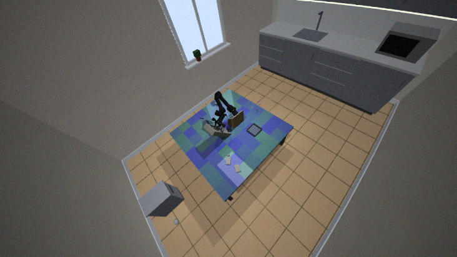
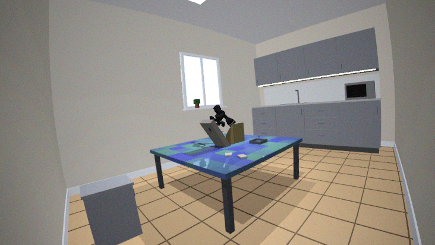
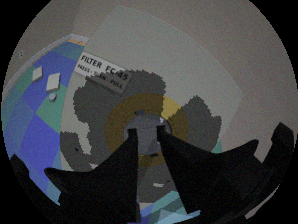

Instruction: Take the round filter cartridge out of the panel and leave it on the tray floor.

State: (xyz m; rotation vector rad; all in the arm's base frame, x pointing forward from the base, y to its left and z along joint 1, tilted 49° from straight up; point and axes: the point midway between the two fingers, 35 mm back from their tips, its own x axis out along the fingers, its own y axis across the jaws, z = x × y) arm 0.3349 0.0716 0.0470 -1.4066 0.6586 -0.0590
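Now: gripper tip 10 mm short of the pale round cartridge and 10 mm above it. Round my gripper tip: light grey service panel (80 mm below, 30 mm behind); dark grey square tray (430 mm behind, 270 mm to the left, 230 mm below).
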